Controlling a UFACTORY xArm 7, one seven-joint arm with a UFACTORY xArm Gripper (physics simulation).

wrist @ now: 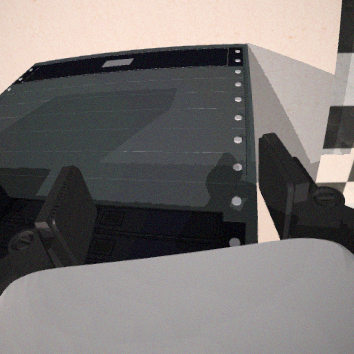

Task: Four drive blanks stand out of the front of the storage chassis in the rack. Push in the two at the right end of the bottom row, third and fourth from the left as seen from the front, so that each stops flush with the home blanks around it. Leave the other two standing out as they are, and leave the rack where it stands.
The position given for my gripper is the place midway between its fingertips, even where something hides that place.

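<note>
There is a rack (pixel 164 137) that I can see, and my own gripper (pixel 170 174) is in sight as well.
</note>
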